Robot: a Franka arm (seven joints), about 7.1 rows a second.
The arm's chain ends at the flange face. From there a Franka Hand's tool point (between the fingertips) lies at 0.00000 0.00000 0.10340 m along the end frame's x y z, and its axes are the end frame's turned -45 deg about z.
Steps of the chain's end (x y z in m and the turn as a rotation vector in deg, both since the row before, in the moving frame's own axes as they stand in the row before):
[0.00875 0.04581 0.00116 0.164 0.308 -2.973]
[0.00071 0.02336 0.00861 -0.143 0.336 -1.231]
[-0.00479 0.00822 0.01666 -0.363 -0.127 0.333]
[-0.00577 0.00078 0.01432 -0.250 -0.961 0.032]
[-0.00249 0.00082 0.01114 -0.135 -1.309 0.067]
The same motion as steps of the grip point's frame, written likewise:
[-0.02560 0.03875 0.00116 -0.102 0.334 -2.973]
[-0.01576 0.01763 0.00861 -0.339 0.136 -1.231]
[-0.00983 0.00272 0.01666 -0.167 -0.346 0.333]
[-0.00618 -0.00444 0.01430 0.503 -0.856 0.032]
[-0.00418 -0.00268 0.01111 0.830 -1.021 0.067]

